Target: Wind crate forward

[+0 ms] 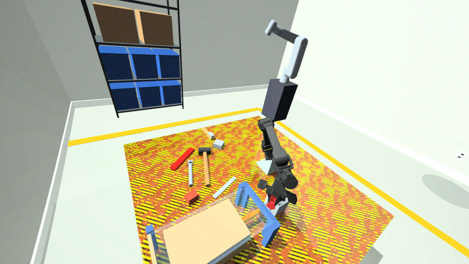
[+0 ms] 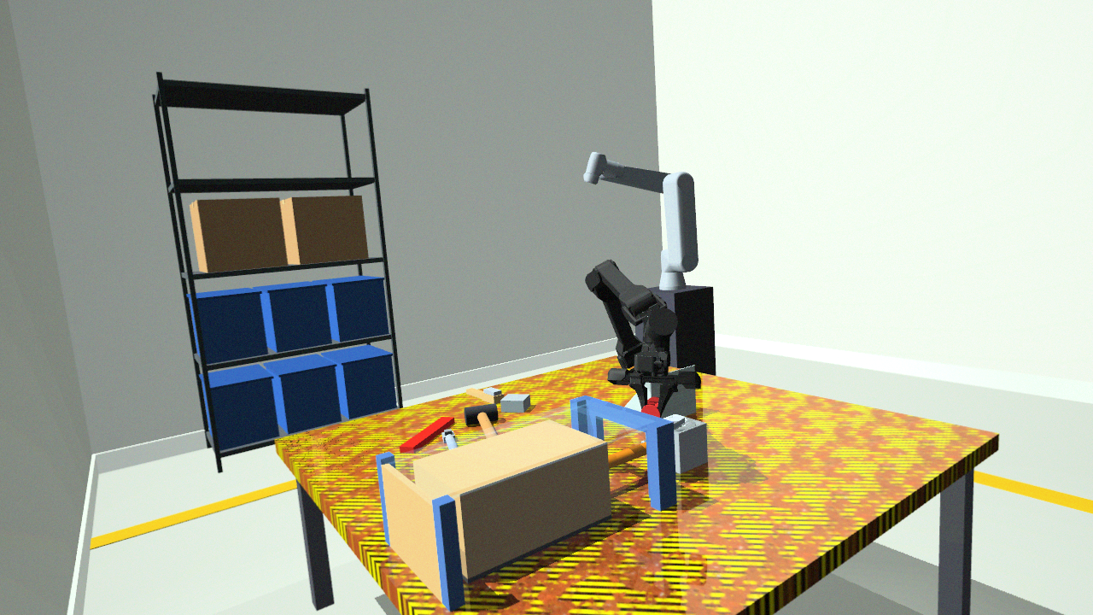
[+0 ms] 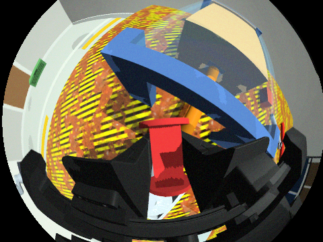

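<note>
My gripper tip is now 50 mm past the winch handle, 20 mm to the left of it and 30 mm above it. Round my gripper tip: red grip: 10 mm behind, 10 mm to the right; blue steel frame: 50 mm ahead, 30 mm to the right, 30 mm below; grey winch: 120 mm behind, 40 mm to the right, 100 mm below.
</note>
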